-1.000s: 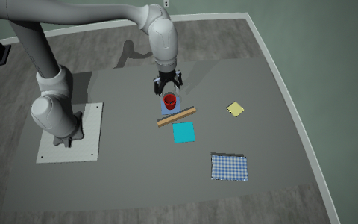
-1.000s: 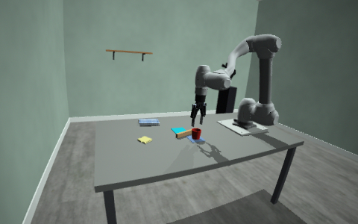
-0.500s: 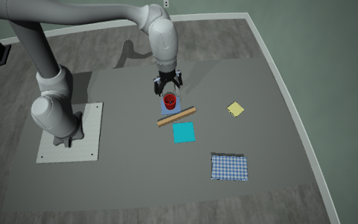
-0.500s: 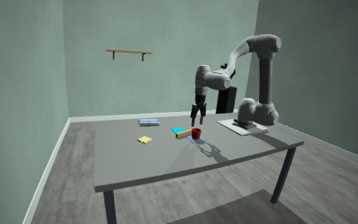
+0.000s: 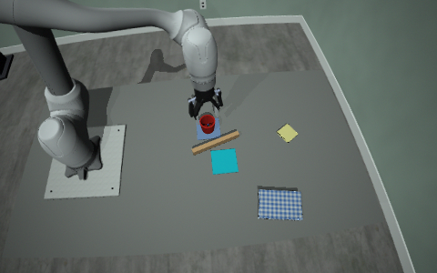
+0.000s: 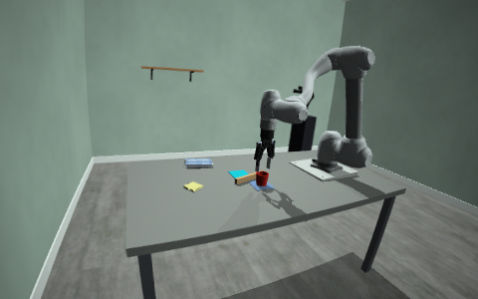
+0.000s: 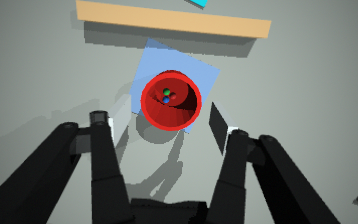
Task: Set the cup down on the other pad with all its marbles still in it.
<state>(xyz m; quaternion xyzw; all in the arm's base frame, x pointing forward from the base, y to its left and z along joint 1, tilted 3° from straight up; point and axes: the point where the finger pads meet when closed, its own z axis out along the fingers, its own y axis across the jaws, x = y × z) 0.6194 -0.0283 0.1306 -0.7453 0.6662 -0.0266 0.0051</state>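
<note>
Now: the red cup 100 mm below my hand. From my hand the other things lie so: wooden rail (120 mm below, 90 mm to the right, 10 mm ahead).
</note>
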